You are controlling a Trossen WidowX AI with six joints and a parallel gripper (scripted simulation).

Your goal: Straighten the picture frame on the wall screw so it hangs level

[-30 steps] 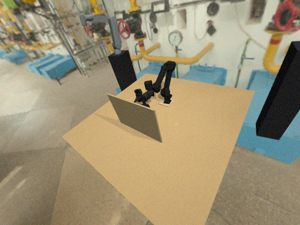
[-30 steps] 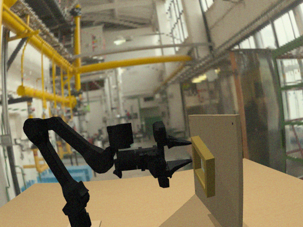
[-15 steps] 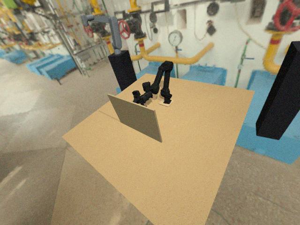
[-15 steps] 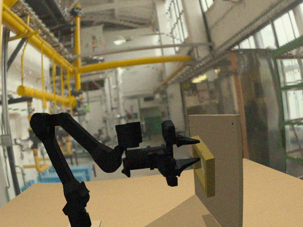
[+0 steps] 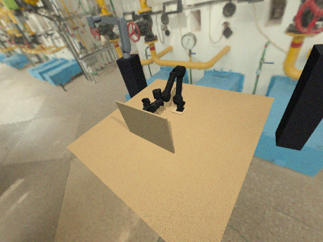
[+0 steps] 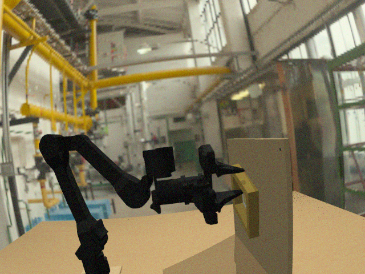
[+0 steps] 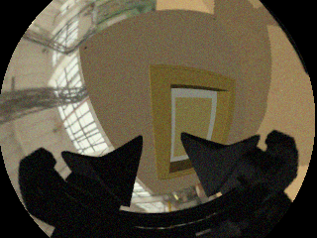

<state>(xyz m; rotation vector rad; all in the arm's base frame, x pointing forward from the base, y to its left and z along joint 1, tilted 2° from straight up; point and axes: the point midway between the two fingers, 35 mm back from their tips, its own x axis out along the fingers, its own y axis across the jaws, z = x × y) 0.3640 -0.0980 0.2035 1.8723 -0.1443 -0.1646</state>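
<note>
My gripper tip is 50 mm above the yellow picture frame, 10 mm to the right of it and 10 mm short of it. From my gripper tip the other things lie so: tan wall panel (60 mm below, 20 mm ahead, 10 mm to the left).
</note>
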